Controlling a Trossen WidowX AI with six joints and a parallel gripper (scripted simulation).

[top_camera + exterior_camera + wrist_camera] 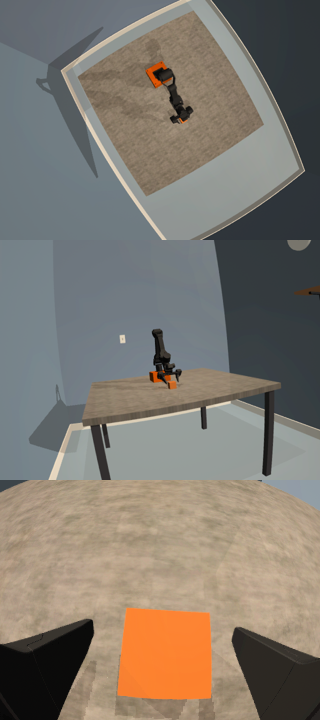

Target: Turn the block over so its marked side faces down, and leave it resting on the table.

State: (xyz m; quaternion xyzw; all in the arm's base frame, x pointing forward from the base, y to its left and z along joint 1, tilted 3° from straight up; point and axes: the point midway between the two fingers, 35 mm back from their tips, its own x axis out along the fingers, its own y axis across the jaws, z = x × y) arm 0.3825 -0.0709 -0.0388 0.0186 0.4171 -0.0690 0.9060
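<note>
Now: the orange block 3 cm behind my gripper tip and 2 cm below it.
</note>
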